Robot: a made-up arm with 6 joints. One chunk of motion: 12 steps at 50 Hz.
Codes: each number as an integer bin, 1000 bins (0 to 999) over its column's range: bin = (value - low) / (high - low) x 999, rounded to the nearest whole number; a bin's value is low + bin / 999 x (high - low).
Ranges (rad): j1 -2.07..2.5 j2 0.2..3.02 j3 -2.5..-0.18 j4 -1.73..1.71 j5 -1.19..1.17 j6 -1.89..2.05
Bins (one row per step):
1: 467 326 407 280 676 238
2: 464 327 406 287 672 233
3: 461 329 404 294 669 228
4: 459 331 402 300 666 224
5: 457 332 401 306 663 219
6: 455 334 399 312 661 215
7: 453 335 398 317 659 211
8: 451 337 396 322 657 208
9: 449 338 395 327 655 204
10: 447 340 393 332 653 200
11: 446 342 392 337 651 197
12: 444 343 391 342 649 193
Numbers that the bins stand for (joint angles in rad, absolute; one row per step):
1: 0.0663 1.1202 -1.5548 -0.7658 0.4070 -0.9513
2: 0.0526 1.1231 -1.5571 -0.7417 0.3975 -0.9711
3: 0.0389 1.1287 -1.5618 -0.7176 0.3904 -0.9908
4: 0.0297 1.1344 -1.5664 -0.6970 0.3833 -1.0066
5: 0.0206 1.1372 -1.5687 -0.6763 0.3762 -1.0263
6: 0.0114 1.1428 -1.5734 -0.6556 0.3715 -1.0421
7: 0.0023 1.1456 -1.5757 -0.6384 0.3668 -1.0578
8: -0.0069 1.1513 -1.5804 -0.6212 0.3621 -1.0697
9: -0.0160 1.1541 -1.5827 -0.6040 0.3573 -1.0854
10: -0.0252 1.1598 -1.5873 -0.5868 0.3526 -1.1012
11: -0.0297 1.1654 -1.5896 -0.5696 0.3479 -1.1130
12: -0.0389 1.1682 -1.5920 -0.5523 0.3432 -1.1288

